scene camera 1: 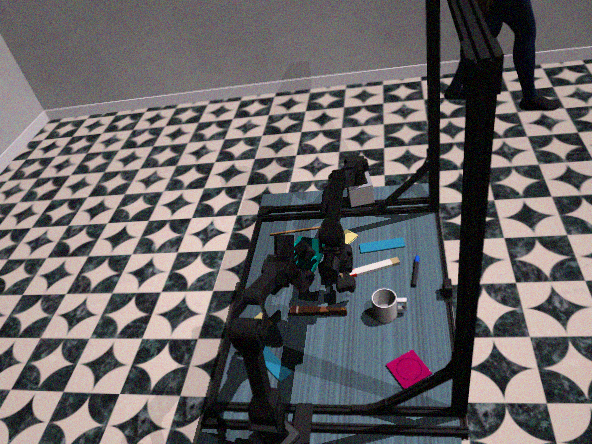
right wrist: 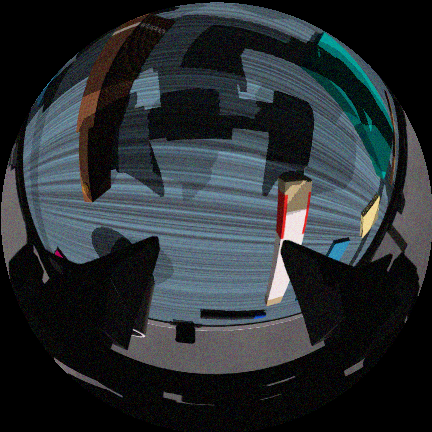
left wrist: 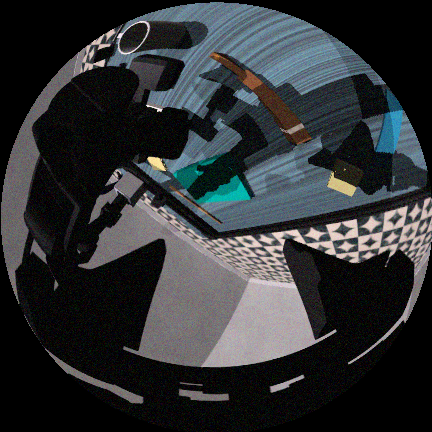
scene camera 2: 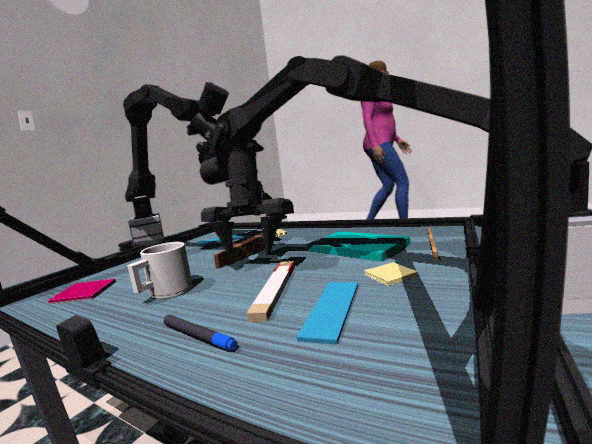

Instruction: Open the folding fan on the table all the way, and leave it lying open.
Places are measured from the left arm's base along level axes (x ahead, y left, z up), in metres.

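Pixels of known places: left gripper, fingertip midpoint: (left wrist: 226, 246) (scene camera 2: 256, 164); right gripper, fingertip midpoint: (right wrist: 221, 245) (left wrist: 167, 94) (scene camera 2: 249, 254); left arm's base at its link origin: (scene camera 1: 273, 434) (scene camera 2: 144, 216); right arm's base at its link origin: (scene camera 1: 358, 180) (left wrist: 122, 197).
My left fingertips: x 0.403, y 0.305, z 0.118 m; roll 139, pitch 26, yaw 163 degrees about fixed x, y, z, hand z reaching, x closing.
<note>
Ahead of a thing's pixels: the offset from my left fingertips to its top centre. "*": to the spot under its first point.
The folding fan {0.019 m ahead, 0.064 m right, 0.185 m down} (scene camera 1: 320, 311) (scene camera 2: 241, 249) (left wrist: 274, 102) (right wrist: 93, 107) is a closed, brown wooden stick bundle with a pale band near one end and a small round pivot at the other. It lies on the table. My right gripper (scene camera 2: 248, 246) (right wrist: 221, 245) is open and empty, pointing down; in the right wrist view the fan lies to the left of its fingers. My left gripper (left wrist: 226, 246) is open and empty, raised above the table behind the right arm in scene camera 2, where its fingers are largely hidden. It faces the room walls.
A white-and-red stick {0.274 m ahead, 0.082 m right, 0.204 m down} (scene camera 1: 375, 266) (scene camera 2: 272, 295) (right wrist: 292, 225) lies near the right gripper. A mug {* 0.167 m ahead, 0.232 m right, 0.209 m down} (scene camera 1: 384, 306) (scene camera 2: 171, 272), marker {0.358 m ahead, 0.224 m right, 0.201 m down} (scene camera 2: 200, 332), blue strip {0.397 m ahead, 0.044 m right, 0.211 m down} (scene camera 2: 328, 312), teal block {* 0.268 m ahead, 0.189 m left, 0.205 m down} (scene camera 2: 395, 247), yellow pad {0.356 m ahead, 0.098 m left, 0.208 m down} (scene camera 2: 390, 273) and pink square {* 0.022 m ahead, 0.436 m right, 0.210 m down} (scene camera 1: 409, 369) lie around. Black frame bars edge the table.
</note>
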